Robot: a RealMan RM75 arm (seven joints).
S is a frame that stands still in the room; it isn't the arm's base.
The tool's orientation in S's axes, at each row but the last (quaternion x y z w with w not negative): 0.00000, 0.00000, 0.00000, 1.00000; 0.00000, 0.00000, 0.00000, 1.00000; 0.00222, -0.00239, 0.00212, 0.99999; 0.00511, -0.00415, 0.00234, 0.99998; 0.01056, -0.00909, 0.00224, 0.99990; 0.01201, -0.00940, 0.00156, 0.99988; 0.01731, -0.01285, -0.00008, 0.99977; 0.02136, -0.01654, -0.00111, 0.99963; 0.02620, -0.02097, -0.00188, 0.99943
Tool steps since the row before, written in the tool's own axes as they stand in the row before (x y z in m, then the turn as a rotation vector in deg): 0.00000, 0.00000, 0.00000, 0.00, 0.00, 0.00; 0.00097, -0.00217, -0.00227, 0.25, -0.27, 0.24; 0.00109, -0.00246, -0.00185, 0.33, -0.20, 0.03; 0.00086, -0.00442, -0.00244, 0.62, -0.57, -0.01; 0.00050, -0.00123, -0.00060, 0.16, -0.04, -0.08; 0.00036, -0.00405, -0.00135, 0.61, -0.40, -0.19; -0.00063, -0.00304, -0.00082, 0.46, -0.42, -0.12; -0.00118, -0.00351, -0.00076, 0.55, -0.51, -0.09; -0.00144, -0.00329, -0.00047, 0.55, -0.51, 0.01
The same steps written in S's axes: 0.00000, 0.00000, 0.00000, 0.00, 0.00, 0.00; 0.00097, -0.00217, -0.00227, 0.25, -0.27, 0.24; 0.00111, -0.00245, -0.00186, 0.33, -0.20, 0.03; 0.00090, -0.00439, -0.00248, 0.62, -0.57, -0.01; 0.00052, -0.00121, -0.00062, 0.16, -0.04, -0.08; 0.00040, -0.00402, -0.00144, 0.61, -0.39, -0.19; -0.00061, -0.00301, -0.00094, 0.46, -0.42, -0.12; -0.00116, -0.00347, -0.00095, 0.55, -0.51, -0.09; -0.00143, -0.00325, -0.00070, 0.55, -0.51, 0.01
